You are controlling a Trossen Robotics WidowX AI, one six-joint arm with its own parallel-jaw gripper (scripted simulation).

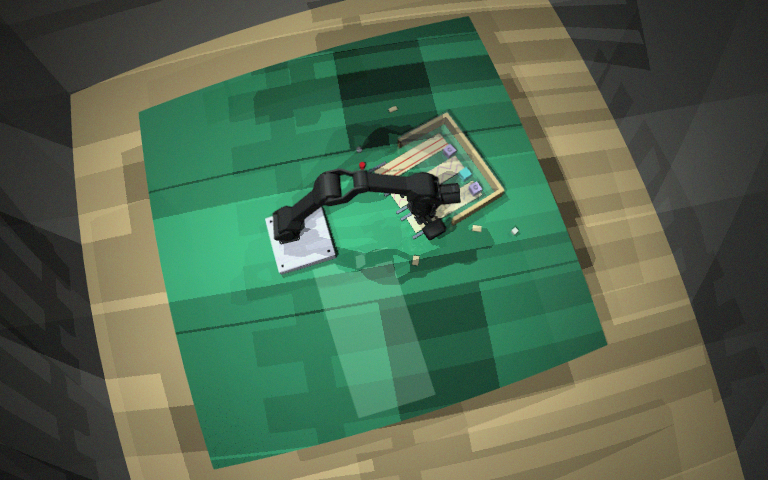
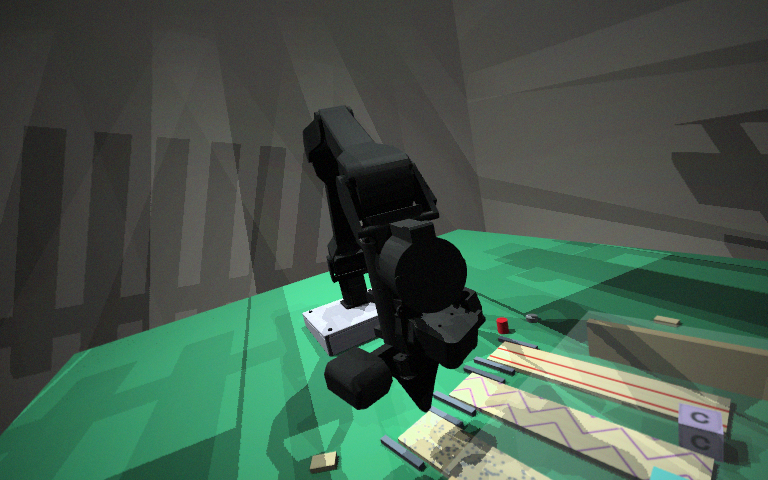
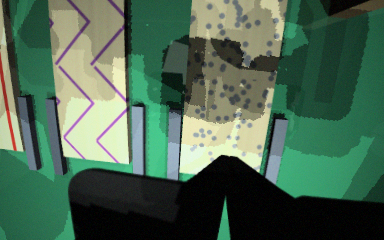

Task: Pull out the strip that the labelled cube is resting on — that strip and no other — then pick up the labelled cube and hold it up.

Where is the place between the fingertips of my gripper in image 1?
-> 419,217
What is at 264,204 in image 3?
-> My gripper.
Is my gripper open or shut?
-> Shut.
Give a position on a dotted strip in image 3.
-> At 232,65
